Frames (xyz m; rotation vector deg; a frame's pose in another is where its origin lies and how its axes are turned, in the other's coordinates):
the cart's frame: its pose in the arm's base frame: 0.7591 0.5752 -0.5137 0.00 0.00 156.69
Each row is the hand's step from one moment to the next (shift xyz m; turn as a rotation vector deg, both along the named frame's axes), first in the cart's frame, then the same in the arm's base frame.
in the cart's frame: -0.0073 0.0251 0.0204 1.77 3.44 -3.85
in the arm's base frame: -0.0032 -0.0259 0.0204 -2.99 -2.46 -3.85
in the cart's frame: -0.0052 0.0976 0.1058 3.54 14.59 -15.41
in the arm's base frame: -0.0338 -0.0917 0.1058 -9.02 -12.00 -15.41
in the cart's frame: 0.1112 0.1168 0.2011 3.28 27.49 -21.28
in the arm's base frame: -0.1483 -0.0633 0.2011 -13.89 -23.95 -21.28
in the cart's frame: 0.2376 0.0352 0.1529 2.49 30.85 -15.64
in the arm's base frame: -0.2321 0.0617 0.1529 -14.49 -27.35 -15.64
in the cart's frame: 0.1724 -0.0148 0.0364 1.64 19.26 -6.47
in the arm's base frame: -0.1525 0.0818 0.0364 -9.13 -17.04 -6.47
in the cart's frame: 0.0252 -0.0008 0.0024 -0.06 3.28 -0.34
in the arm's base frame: -0.0228 0.0107 0.0024 -1.24 -3.04 -0.34
